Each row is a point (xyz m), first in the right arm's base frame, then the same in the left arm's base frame.
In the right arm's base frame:
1: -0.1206 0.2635 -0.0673
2: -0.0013 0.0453 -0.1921
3: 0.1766 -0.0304 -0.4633
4: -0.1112 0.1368 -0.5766
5: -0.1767 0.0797 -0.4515
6: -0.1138 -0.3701 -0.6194
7: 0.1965 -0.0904 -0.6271
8: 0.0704 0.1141 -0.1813
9: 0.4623 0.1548 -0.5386
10: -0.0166 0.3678 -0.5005
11: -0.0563 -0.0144 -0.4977
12: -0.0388 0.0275 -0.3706
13: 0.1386 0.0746 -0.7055
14: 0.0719 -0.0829 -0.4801
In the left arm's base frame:
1: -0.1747 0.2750 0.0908
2: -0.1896 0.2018 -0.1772
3: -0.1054 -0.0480 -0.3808
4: 0.1881 0.0453 -0.2112
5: 0.1237 0.1832 -0.2043
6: 0.1384 0.2182 -0.6870
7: -0.0025 -0.1273 -0.4988
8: -0.2311 0.1271 -0.1253
9: -0.1949 -0.3747 -0.2980
10: 0.1093 -0.0739 0.0072
11: 0.0685 0.1036 -0.3312
12: -0.0327 0.1420 -0.2505
13: 0.1209 -0.1883 -0.3655
14: -0.0361 0.0422 -0.4132

